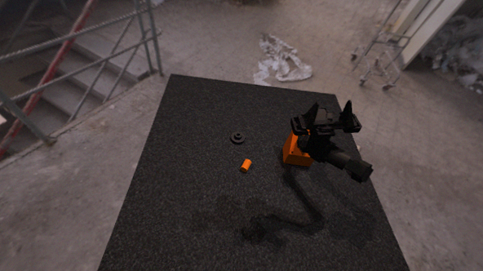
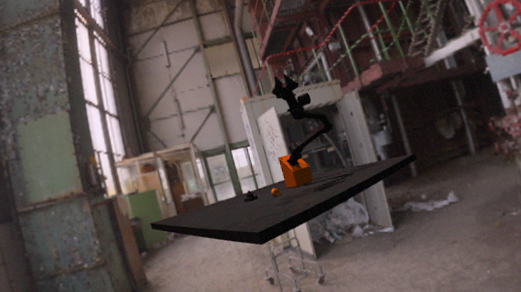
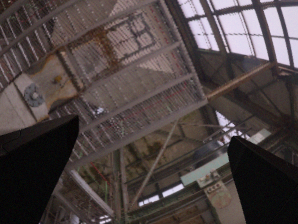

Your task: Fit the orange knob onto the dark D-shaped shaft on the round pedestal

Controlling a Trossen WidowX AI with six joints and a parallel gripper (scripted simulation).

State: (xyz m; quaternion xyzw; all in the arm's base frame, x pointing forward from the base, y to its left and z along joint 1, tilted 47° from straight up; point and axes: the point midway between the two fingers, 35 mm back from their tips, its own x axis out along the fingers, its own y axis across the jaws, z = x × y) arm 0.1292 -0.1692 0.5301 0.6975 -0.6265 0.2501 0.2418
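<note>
Now: gripper tip 120 mm short of the orange knob, 180 mm to the left of it and 650 mm above it. The rest, counted from my gripper tip: pedestal 170 mm ahead, 370 mm to the right, 640 mm below.
</note>
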